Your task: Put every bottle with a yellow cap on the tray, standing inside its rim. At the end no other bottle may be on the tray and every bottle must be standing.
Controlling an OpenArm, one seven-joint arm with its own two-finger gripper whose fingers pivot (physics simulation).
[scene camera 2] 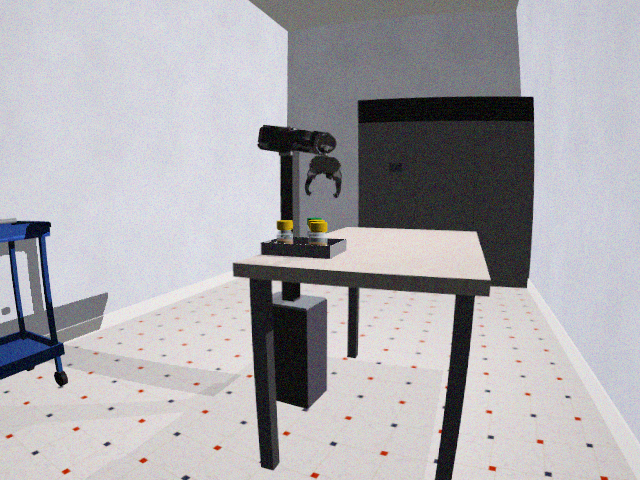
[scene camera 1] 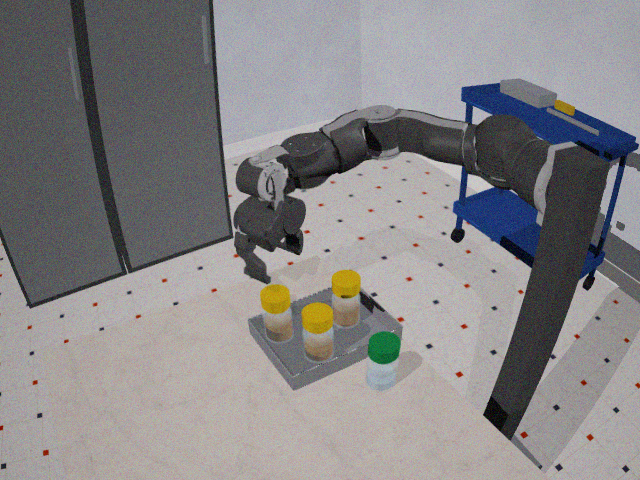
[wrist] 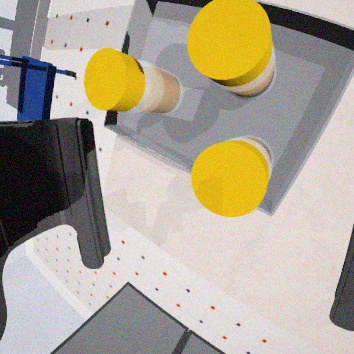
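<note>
Three bottles with yellow caps stand upright inside the rim of the grey tray [scene camera 1: 310,376] [scene camera 2: 296,250] [wrist: 300,112]: the left bottle [scene camera 1: 276,315] [scene camera 2: 317,232] [wrist: 230,178], the front bottle [scene camera 1: 317,333] [wrist: 231,42] and the back right bottle [scene camera 1: 345,299] [scene camera 2: 284,229] [wrist: 116,80]. In scene camera 2 the front bottle is mostly hidden behind the left one. A green-capped bottle [scene camera 1: 382,361] [scene camera 2: 313,219] stands upright on the table, outside the tray near its front right side. My gripper [scene camera 1: 282,264] [scene camera 2: 323,195] [wrist: 204,201] is open and empty, well above the tray, apart from all bottles.
The table [scene camera 1: 180,392] [scene camera 2: 413,253] carries the tray near one of its edges. A blue cart [scene camera 1: 496,214] [scene camera 2: 25,351] stands on the floor off to the side. A dark cabinet [scene camera 1: 155,129] [scene camera 2: 444,180] stands against the wall. The arm's post [scene camera 1: 558,268] rises beside the table.
</note>
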